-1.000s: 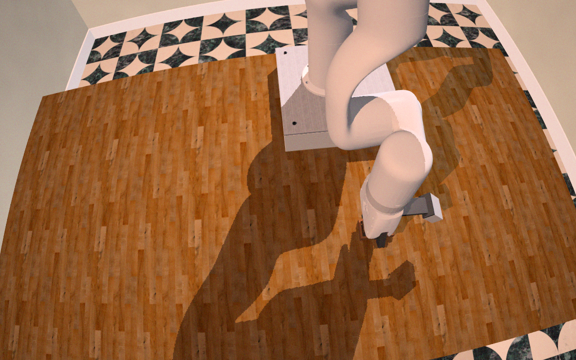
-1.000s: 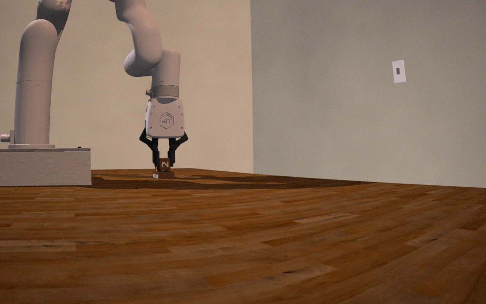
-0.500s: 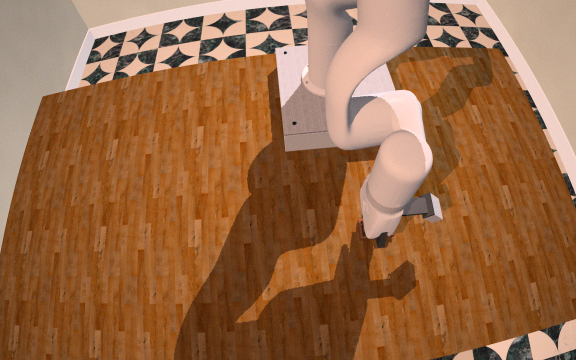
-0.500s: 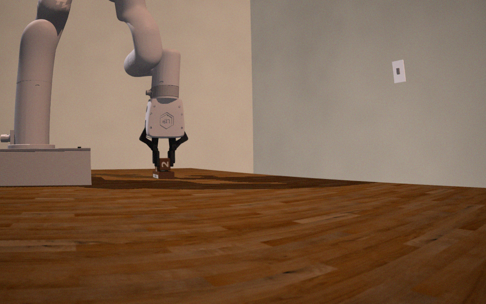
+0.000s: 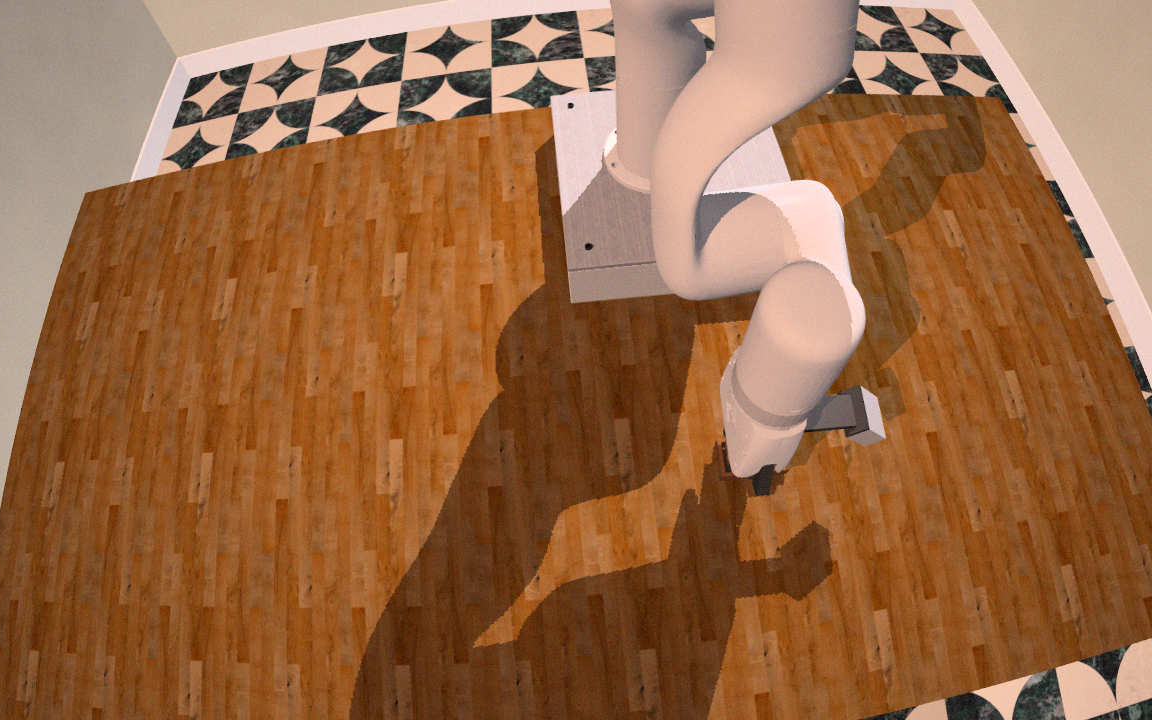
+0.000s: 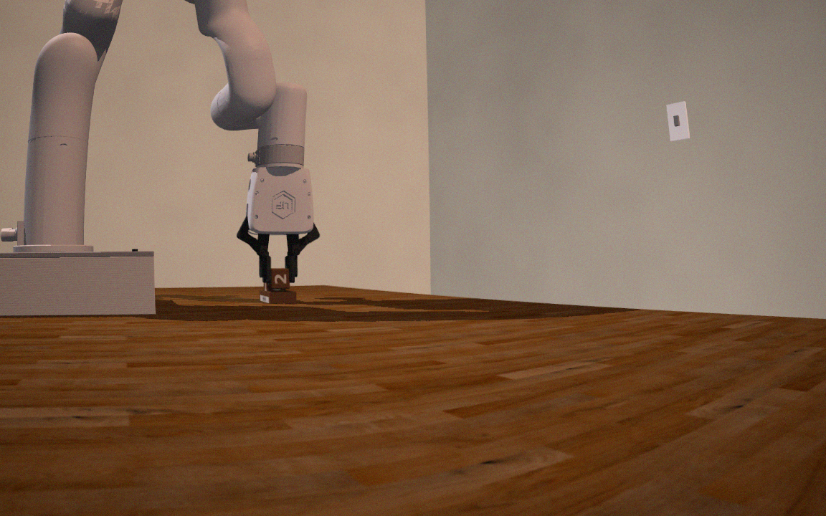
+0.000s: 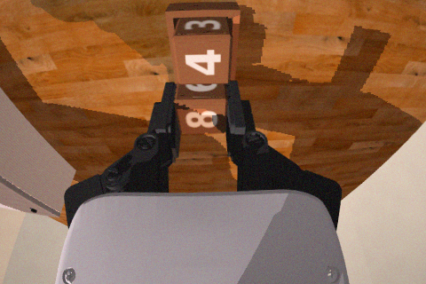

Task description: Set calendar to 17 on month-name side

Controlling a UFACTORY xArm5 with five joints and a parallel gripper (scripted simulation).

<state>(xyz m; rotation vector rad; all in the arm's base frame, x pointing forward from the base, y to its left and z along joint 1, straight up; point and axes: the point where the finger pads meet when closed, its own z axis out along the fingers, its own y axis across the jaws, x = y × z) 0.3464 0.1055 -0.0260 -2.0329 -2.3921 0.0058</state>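
My gripper is now 4 cm above the brown tray and 2 cm to the right of it.
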